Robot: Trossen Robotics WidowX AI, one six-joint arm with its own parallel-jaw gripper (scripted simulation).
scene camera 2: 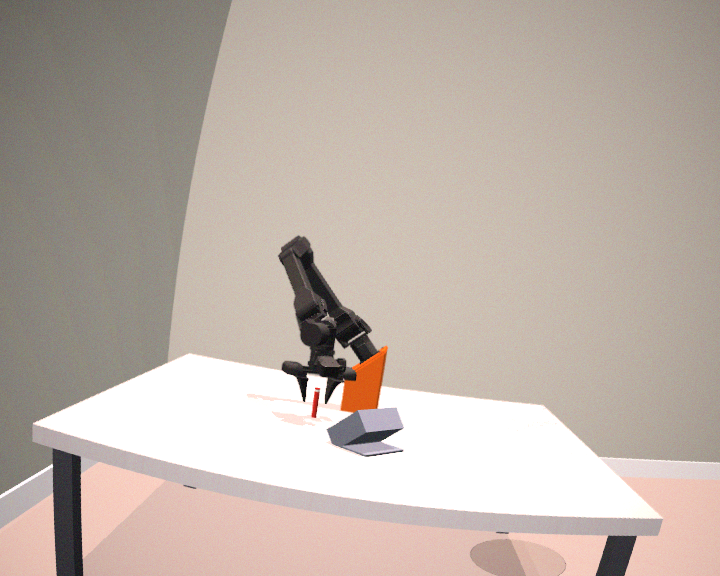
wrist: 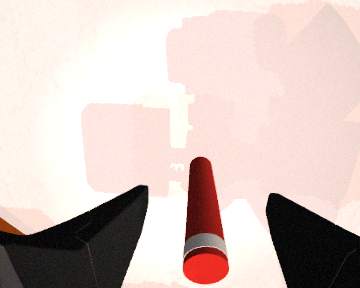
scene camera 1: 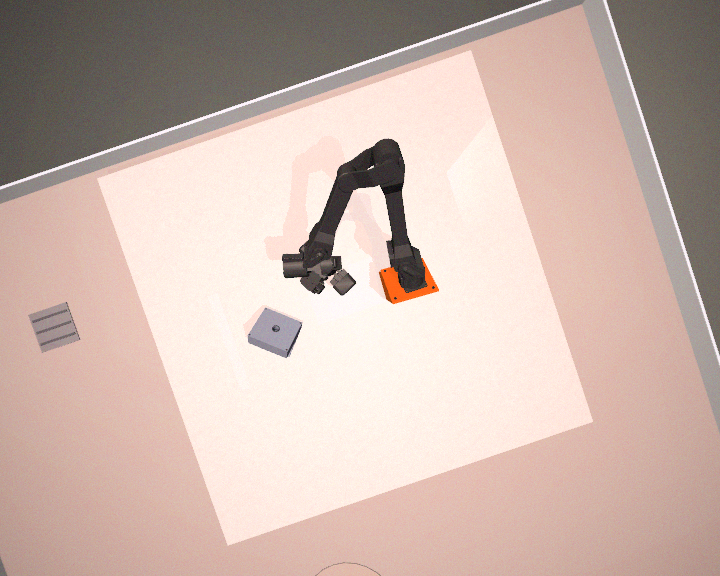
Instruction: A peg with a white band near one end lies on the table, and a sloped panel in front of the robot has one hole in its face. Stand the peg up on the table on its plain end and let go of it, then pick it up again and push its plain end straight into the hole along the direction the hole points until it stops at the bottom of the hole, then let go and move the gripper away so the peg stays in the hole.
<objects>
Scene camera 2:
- my gripper: 314, 403
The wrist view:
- my gripper: 208, 198
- red peg: 205, 251
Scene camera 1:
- my gripper: 330, 267
</objects>
